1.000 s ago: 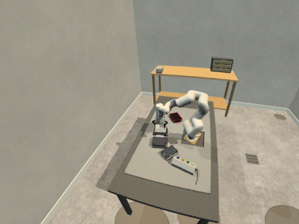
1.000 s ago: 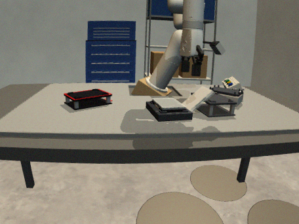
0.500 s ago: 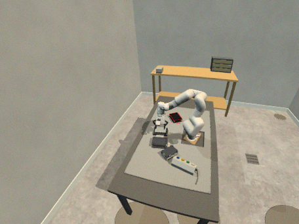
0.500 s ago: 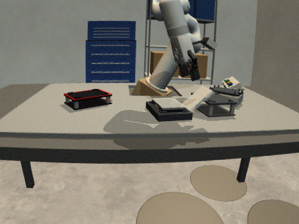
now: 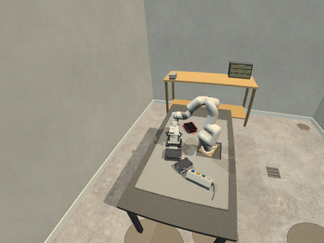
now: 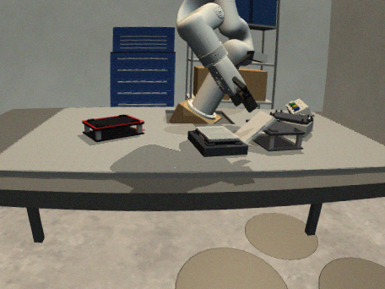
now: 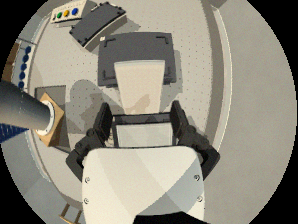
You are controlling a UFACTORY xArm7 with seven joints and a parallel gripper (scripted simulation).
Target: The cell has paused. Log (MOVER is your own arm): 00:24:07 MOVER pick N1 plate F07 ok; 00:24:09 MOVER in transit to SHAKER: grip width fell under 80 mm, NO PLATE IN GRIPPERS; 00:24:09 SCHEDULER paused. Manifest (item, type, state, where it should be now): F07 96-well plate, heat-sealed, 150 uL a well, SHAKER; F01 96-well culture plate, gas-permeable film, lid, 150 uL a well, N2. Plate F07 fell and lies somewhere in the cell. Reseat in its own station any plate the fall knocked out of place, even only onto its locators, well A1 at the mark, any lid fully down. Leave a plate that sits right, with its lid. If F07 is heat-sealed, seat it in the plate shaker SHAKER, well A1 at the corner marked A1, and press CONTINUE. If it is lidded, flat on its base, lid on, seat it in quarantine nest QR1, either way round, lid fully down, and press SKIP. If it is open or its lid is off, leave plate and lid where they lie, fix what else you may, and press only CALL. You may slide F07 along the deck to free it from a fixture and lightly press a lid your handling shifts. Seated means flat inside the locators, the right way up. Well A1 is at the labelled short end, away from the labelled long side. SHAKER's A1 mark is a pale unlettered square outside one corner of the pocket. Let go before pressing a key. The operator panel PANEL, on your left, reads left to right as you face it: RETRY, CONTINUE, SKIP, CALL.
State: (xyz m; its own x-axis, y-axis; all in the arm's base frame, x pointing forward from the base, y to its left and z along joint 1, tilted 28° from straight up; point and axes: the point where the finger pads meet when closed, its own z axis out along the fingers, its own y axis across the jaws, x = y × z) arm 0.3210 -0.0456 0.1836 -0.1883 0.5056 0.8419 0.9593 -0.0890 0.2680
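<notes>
The pale plate is 7 cm below my hand and 3 cm to the left of it. Also, from my hand: pale lid (8 cm to the right, 8 cm below, 1 cm ahead).
</notes>
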